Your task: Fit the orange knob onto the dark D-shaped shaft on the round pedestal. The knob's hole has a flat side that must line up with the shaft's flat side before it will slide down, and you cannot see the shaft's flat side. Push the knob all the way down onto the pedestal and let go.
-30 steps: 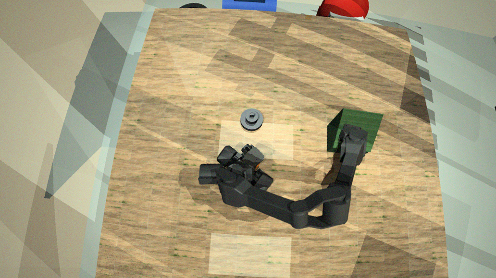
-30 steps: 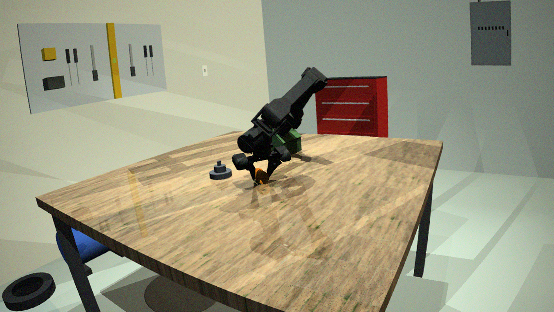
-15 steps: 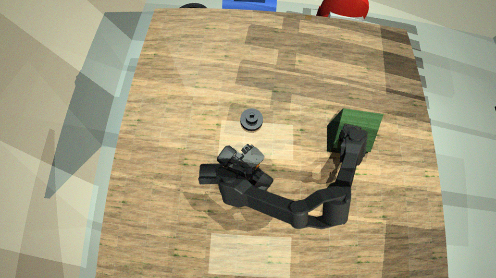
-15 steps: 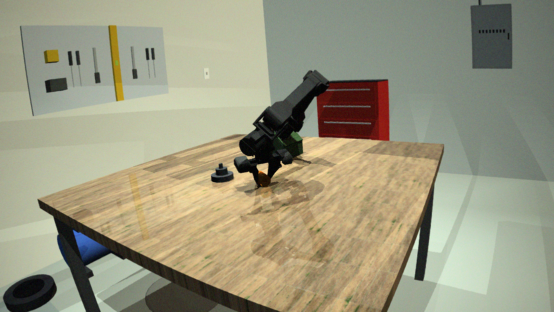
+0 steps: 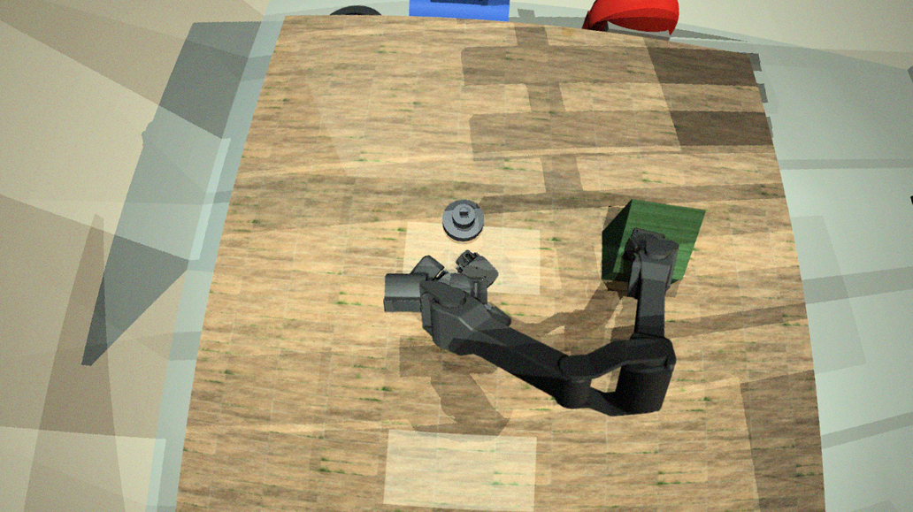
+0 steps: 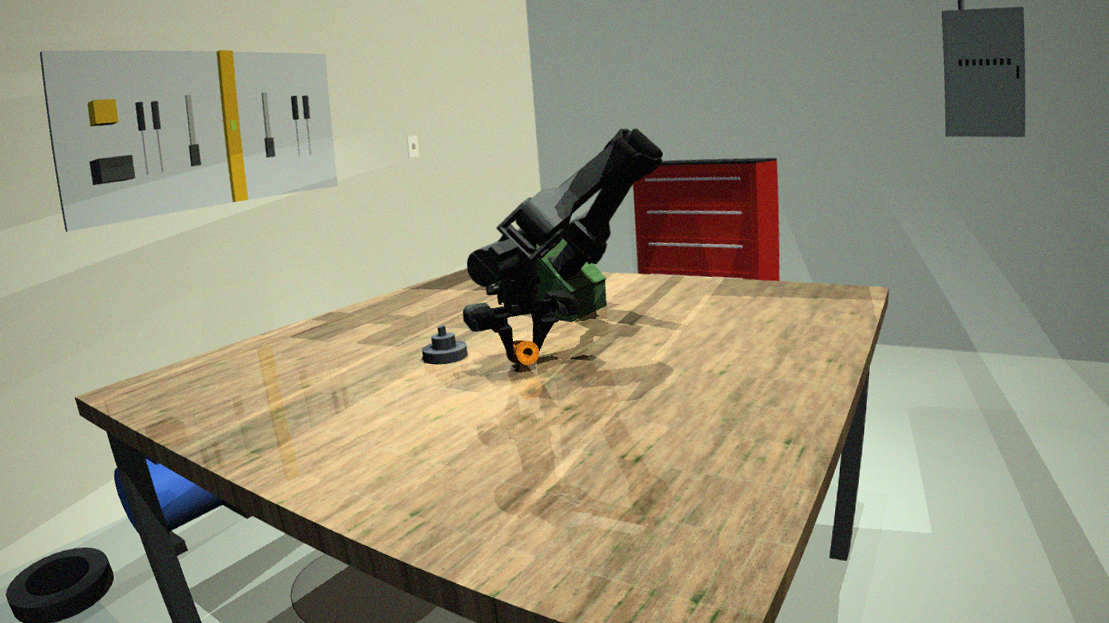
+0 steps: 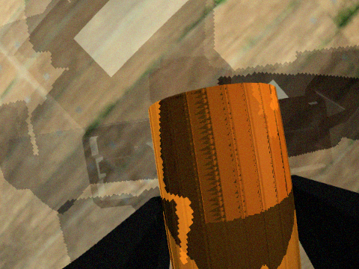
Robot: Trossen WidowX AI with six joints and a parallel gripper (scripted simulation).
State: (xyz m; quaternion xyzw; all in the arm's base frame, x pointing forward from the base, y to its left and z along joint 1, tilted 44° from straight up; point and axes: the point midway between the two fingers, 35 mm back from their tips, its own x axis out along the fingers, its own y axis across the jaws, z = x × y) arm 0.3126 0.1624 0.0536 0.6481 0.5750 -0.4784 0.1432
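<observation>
The shaft lies 30 mm ahead of my gripper tip, 180 mm to the right of it and 10 mm above it. Round my gripper tip: orange knob: 10 mm above.
</observation>
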